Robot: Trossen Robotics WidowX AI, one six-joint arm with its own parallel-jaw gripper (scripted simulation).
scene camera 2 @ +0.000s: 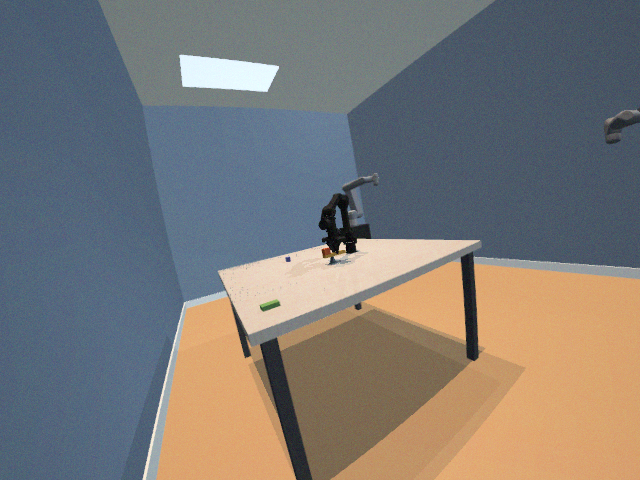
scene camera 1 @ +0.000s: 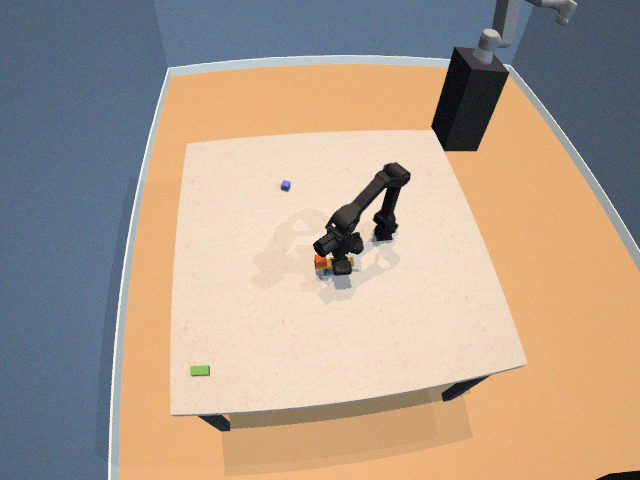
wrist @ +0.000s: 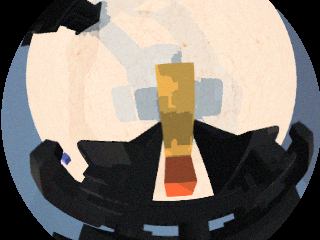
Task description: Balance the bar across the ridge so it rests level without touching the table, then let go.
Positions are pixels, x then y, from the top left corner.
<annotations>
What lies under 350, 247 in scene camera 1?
My gripper.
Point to a bar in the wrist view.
175, 82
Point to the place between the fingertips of my gripper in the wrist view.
At 177, 124
</annotations>
